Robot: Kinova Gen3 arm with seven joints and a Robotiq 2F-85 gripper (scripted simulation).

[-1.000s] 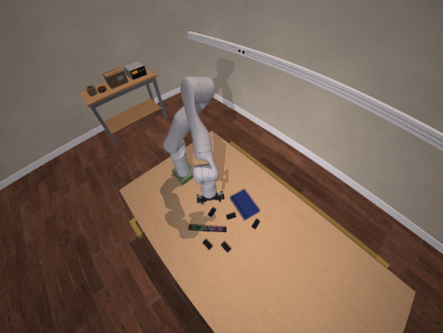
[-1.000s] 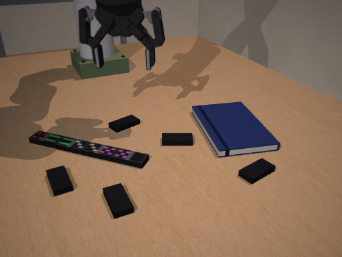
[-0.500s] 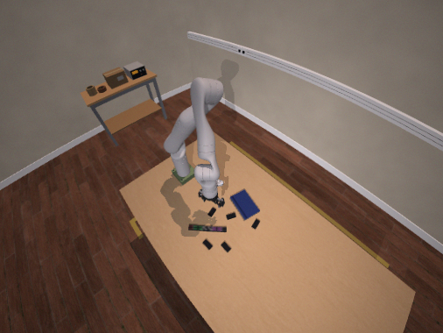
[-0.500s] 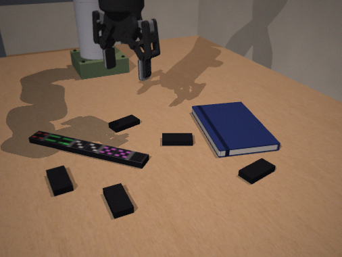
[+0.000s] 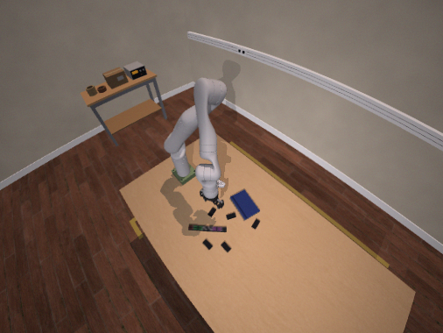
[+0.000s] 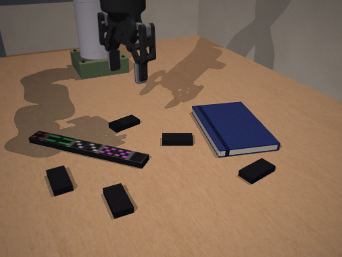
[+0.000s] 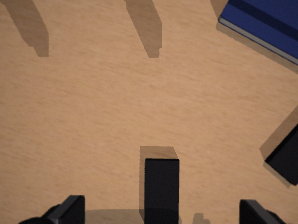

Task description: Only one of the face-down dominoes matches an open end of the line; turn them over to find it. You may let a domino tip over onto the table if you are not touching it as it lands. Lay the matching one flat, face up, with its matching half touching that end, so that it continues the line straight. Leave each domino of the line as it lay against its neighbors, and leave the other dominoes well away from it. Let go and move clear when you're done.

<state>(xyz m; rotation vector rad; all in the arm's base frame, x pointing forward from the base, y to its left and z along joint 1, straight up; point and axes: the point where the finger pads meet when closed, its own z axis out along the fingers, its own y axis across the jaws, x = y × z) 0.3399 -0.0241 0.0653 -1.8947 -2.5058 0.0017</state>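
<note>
Now: the purple domino 100 mm below my hand and 10 mm to the right of it. Round my hand: blue book (170 mm to the left, 100 mm below, 100 mm ahead).
</note>
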